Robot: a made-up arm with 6 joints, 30 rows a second.
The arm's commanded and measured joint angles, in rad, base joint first. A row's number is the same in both.
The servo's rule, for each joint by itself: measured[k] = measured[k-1] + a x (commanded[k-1-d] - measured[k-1]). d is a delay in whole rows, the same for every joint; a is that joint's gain. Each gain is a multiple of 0.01, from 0.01 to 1. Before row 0 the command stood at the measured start. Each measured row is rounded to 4 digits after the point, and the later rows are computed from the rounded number. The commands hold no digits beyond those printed.
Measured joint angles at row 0:
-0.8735 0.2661 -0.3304 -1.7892 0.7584 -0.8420
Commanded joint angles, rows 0 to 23:
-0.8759 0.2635 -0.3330 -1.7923 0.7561 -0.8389
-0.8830 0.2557 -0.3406 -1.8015 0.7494 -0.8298
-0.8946 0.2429 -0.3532 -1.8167 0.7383 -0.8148
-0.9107 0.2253 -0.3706 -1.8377 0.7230 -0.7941
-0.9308 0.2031 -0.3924 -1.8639 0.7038 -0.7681
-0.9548 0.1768 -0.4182 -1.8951 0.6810 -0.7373
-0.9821 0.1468 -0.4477 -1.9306 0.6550 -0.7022
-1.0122 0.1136 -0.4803 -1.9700 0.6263 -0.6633
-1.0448 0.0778 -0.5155 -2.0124 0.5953 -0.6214
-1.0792 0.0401 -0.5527 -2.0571 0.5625 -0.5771
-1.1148 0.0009 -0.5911 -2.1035 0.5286 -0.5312
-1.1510 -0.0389 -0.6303 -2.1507 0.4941 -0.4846
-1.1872 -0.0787 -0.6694 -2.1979 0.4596 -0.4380
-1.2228 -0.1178 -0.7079 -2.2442 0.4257 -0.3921
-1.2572 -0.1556 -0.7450 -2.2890 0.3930 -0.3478
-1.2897 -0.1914 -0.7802 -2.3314 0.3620 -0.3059
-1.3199 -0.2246 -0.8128 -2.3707 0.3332 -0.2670
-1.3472 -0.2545 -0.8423 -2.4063 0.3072 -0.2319
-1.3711 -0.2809 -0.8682 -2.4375 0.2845 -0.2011
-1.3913 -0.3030 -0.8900 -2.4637 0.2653 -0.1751
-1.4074 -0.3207 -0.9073 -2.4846 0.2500 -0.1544
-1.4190 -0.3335 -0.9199 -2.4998 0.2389 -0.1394
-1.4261 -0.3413 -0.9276 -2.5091 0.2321 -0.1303
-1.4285 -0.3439 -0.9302 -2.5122 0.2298 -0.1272
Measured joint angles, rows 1 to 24:
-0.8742 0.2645 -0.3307 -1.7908 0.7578 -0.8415
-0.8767 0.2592 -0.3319 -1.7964 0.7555 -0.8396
-0.8817 0.2494 -0.3345 -1.8070 0.7509 -0.8356
-0.8898 0.2349 -0.3388 -1.8230 0.7434 -0.8290
-0.9013 0.2158 -0.3452 -1.8443 0.7327 -0.8193
-0.9163 0.1924 -0.3540 -1.8707 0.7187 -0.8062
-0.9347 0.1650 -0.3652 -1.9018 0.7015 -0.7896
-0.9564 0.1342 -0.3790 -1.9373 0.6812 -0.7694
-0.9812 0.1004 -0.3954 -1.9764 0.6580 -0.7457
-1.0086 0.0642 -0.4143 -2.0184 0.6322 -0.7187
-1.0383 0.0262 -0.4355 -2.0627 0.6042 -0.6887
-1.0699 -0.0129 -0.4589 -2.1085 0.5745 -0.6560
-1.1027 -0.0524 -0.4842 -2.1550 0.5435 -0.6211
-1.1363 -0.0916 -0.5110 -2.2014 0.5117 -0.5845
-1.1702 -0.1300 -0.5391 -2.2470 0.4797 -0.5466
-1.2037 -0.1668 -0.5680 -2.2909 0.4479 -0.5081
-1.2362 -0.2015 -0.5974 -2.3324 0.4169 -0.4695
-1.2673 -0.2333 -0.6268 -2.3708 0.3873 -0.4315
-1.2964 -0.2619 -0.6558 -2.4055 0.3595 -0.3946
-1.3230 -0.2866 -0.6839 -2.4358 0.3341 -0.3595
-1.3466 -0.3071 -0.7107 -2.4612 0.3114 -0.3267
-1.3669 -0.3229 -0.7358 -2.4813 0.2918 -0.2967
-1.3835 -0.3339 -0.7588 -2.4958 0.2757 -0.2701
-1.3961 -0.3399 -0.7794 -2.5043 0.2633 -0.2472
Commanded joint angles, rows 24 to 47:
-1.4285 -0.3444 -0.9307 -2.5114 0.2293 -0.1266
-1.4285 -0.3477 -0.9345 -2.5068 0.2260 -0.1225
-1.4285 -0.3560 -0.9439 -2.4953 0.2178 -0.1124
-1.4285 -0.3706 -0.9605 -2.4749 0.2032 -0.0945
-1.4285 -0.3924 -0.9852 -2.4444 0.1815 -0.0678
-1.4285 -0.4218 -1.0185 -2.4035 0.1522 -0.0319
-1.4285 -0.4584 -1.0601 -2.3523 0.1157 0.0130
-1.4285 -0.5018 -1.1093 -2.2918 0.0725 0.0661
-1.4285 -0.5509 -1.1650 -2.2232 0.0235 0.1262
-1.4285 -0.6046 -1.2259 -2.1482 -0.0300 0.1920
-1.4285 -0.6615 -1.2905 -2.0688 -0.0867 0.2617
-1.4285 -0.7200 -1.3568 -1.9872 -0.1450 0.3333
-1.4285 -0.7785 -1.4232 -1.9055 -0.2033 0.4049
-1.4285 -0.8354 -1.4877 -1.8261 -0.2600 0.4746
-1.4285 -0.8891 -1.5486 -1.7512 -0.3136 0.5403
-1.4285 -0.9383 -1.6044 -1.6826 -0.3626 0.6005
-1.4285 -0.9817 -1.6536 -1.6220 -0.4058 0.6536
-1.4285 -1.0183 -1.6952 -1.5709 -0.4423 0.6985
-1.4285 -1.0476 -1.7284 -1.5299 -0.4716 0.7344
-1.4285 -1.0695 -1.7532 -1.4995 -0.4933 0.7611
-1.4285 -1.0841 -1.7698 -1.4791 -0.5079 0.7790
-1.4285 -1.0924 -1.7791 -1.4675 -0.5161 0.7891
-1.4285 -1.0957 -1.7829 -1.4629 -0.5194 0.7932
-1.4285 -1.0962 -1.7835 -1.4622 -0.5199 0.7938
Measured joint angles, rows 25 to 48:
-1.4052 -0.3426 -0.7976 -2.5080 0.2541 -0.2279
-1.4117 -0.3457 -0.8140 -2.5074 0.2465 -0.2110
-1.4164 -0.3519 -0.8296 -2.5011 0.2388 -0.1952
-1.4198 -0.3631 -0.8453 -2.4875 0.2292 -0.1791
-1.4222 -0.3807 -0.8621 -2.4651 0.2163 -0.1613
-1.4240 -0.4054 -0.8809 -2.4331 0.1990 -0.1406
-1.4253 -0.4372 -0.9024 -2.3911 0.1765 -0.1160
-1.4262 -0.4760 -0.9272 -2.3395 0.1484 -0.0869
-1.4268 -0.5209 -0.9557 -2.2790 0.1147 -0.0528
-1.4273 -0.5711 -0.9881 -2.2110 0.0756 -0.0136
-1.4276 -0.6253 -1.0244 -2.1371 0.0318 0.0304
-1.4279 -0.6821 -1.0643 -2.0592 -0.0159 0.0789
-1.4281 -0.7399 -1.1074 -1.9793 -0.0665 0.1311
-1.4282 -0.7972 -1.1530 -1.8996 -0.1187 0.1861
-1.4283 -0.8523 -1.2005 -1.8224 -0.1713 0.2428
-1.4284 -0.9039 -1.2490 -1.7497 -0.2230 0.3000
-1.4284 -0.9506 -1.2976 -1.6833 -0.2724 0.3566
-1.4284 -0.9912 -1.3453 -1.6249 -0.3183 0.4113
-1.4284 -1.0250 -1.3913 -1.5755 -0.3597 0.4630
-1.4284 -1.0517 -1.4347 -1.5360 -0.3958 0.5107
-1.4284 -1.0711 -1.4749 -1.5064 -0.4261 0.5536
-1.4284 -1.0839 -1.5114 -1.4862 -0.4504 0.5913
-1.4284 -1.0910 -1.5440 -1.4741 -0.4690 0.6236
-1.4284 -1.0941 -1.5727 -1.4679 -0.4827 0.6508

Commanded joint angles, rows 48 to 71:
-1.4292 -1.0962 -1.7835 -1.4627 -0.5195 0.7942
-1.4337 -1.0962 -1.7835 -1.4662 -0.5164 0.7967
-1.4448 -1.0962 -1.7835 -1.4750 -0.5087 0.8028
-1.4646 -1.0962 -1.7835 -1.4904 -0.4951 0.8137
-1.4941 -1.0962 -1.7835 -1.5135 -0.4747 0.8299
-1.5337 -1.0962 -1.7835 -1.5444 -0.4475 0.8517
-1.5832 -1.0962 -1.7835 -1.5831 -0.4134 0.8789
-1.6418 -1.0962 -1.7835 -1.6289 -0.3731 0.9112
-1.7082 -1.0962 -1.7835 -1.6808 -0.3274 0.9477
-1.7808 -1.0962 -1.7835 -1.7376 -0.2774 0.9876
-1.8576 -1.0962 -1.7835 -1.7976 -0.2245 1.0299
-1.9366 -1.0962 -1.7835 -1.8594 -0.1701 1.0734
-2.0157 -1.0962 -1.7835 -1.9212 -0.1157 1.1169
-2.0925 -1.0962 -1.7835 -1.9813 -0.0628 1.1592
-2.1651 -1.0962 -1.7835 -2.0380 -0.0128 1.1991
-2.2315 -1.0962 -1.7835 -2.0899 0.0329 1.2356
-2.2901 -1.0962 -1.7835 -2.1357 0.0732 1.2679
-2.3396 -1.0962 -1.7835 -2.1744 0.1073 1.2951
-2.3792 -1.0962 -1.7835 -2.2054 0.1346 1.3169
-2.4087 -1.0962 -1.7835 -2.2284 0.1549 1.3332
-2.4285 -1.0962 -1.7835 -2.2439 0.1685 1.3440
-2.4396 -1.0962 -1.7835 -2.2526 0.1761 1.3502
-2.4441 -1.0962 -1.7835 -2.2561 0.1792 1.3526
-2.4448 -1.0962 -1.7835 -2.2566 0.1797 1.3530
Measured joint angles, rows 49 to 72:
-1.4286 -1.0954 -1.5980 -1.4652 -0.4926 0.6737
-1.4300 -1.0959 -1.6203 -1.4657 -0.4990 0.6934
-1.4341 -1.0961 -1.6399 -1.4705 -0.5016 0.7109
-1.4426 -1.0962 -1.6571 -1.4808 -0.4998 0.7273
-1.4570 -1.0962 -1.6723 -1.4978 -0.4930 0.7437
-1.4785 -1.0962 -1.6856 -1.5220 -0.4807 0.7610
-1.5078 -1.0962 -1.6973 -1.5538 -0.4625 0.7799
-1.5453 -1.0962 -1.7076 -1.5929 -0.4384 0.8009
-1.5909 -1.0962 -1.7167 -1.6386 -0.4084 0.8244
-1.6441 -1.0962 -1.7247 -1.6901 -0.3730 0.8505
-1.7039 -1.0962 -1.7318 -1.7460 -0.3329 0.8792
-1.7691 -1.0962 -1.7380 -1.8050 -0.2889 0.9103
-1.8381 -1.0962 -1.7435 -1.8654 -0.2421 0.9434
-1.9093 -1.0962 -1.7483 -1.9257 -0.1937 0.9779
-1.9809 -1.0962 -1.7525 -1.9841 -0.1449 1.0133
-2.0511 -1.0962 -1.7562 -2.0391 -0.0969 1.0489
-2.1180 -1.0962 -1.7595 -2.0893 -0.0510 1.0839
-2.1800 -1.0962 -1.7624 -2.1336 -0.0083 1.1177
-2.2358 -1.0962 -1.7649 -2.1709 0.0303 1.1496
-2.2842 -1.0962 -1.7671 -2.2008 0.0639 1.1790
-2.3246 -1.0962 -1.7691 -2.2232 0.0921 1.2054
-2.3568 -1.0962 -1.7708 -2.2385 0.1148 1.2286
-2.3812 -1.0962 -1.7723 -2.2477 0.1322 1.2484
-2.3990 -1.0962 -1.7736 -2.2523 0.1450 1.2651

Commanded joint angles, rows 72 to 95:
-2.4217 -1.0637 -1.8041 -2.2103 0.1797 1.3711
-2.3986 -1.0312 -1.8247 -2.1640 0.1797 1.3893
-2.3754 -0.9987 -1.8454 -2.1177 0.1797 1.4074
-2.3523 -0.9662 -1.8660 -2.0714 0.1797 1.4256
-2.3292 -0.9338 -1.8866 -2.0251 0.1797 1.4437
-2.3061 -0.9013 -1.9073 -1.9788 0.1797 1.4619
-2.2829 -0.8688 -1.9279 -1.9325 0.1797 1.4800
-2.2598 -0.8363 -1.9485 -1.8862 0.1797 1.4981
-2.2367 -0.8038 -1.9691 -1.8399 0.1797 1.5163
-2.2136 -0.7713 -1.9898 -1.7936 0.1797 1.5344
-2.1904 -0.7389 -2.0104 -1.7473 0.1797 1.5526
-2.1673 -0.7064 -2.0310 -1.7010 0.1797 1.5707
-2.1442 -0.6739 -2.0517 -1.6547 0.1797 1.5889
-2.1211 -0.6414 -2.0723 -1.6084 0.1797 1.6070
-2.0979 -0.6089 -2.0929 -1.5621 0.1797 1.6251
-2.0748 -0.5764 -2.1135 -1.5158 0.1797 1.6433
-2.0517 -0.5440 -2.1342 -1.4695 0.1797 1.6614
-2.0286 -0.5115 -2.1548 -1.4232 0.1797 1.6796
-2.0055 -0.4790 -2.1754 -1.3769 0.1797 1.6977
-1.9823 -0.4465 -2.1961 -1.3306 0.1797 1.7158
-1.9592 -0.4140 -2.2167 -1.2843 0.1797 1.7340
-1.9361 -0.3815 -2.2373 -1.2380 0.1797 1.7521
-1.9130 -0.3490 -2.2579 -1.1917 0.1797 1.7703
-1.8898 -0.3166 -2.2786 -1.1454 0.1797 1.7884
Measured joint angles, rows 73 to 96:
-2.4054 -1.0767 -1.7773 -2.2305 0.1544 1.2821
-2.4035 -1.0494 -1.7830 -2.1959 0.1612 1.2993
-2.3956 -1.0190 -1.7905 -2.1552 0.1662 1.3166
-2.3835 -0.9873 -1.7996 -2.1116 0.1698 1.3340
-2.3683 -0.9552 -1.8100 -2.0666 0.1725 1.3516
-2.3509 -0.9229 -1.8217 -2.0209 0.1744 1.3692
-2.3319 -0.8904 -1.8344 -1.9749 0.1758 1.3869
-2.3117 -0.8579 -1.8481 -1.9288 0.1769 1.4047
-2.2907 -0.8254 -1.8626 -1.8826 0.1777 1.4226
-2.2691 -0.7929 -1.8779 -1.8363 0.1782 1.4405
-2.2471 -0.7605 -1.8938 -1.7900 0.1786 1.4584
-2.2248 -0.7280 -1.9103 -1.7437 0.1789 1.4764
-2.2022 -0.6955 -1.9273 -1.6974 0.1791 1.4944
-2.1795 -0.6630 -1.9447 -1.6511 0.1793 1.5124
-2.1567 -0.6305 -1.9625 -1.6048 0.1794 1.5304
-2.1338 -0.5980 -1.9806 -1.5585 0.1795 1.5485
-2.1108 -0.5656 -1.9990 -1.5122 0.1796 1.5666
-2.0878 -0.5331 -2.0177 -1.4659 0.1796 1.5847
-2.0648 -0.5006 -2.0366 -1.4196 0.1796 1.6028
-2.0417 -0.4681 -2.0557 -1.3733 0.1796 1.6209
-2.0186 -0.4356 -2.0750 -1.3270 0.1796 1.6390
-1.9955 -0.4031 -2.0945 -1.2807 0.1796 1.6571
-1.9724 -0.3706 -2.1141 -1.2344 0.1796 1.6752
-1.9493 -0.3382 -2.1338 -1.1881 0.1796 1.6933

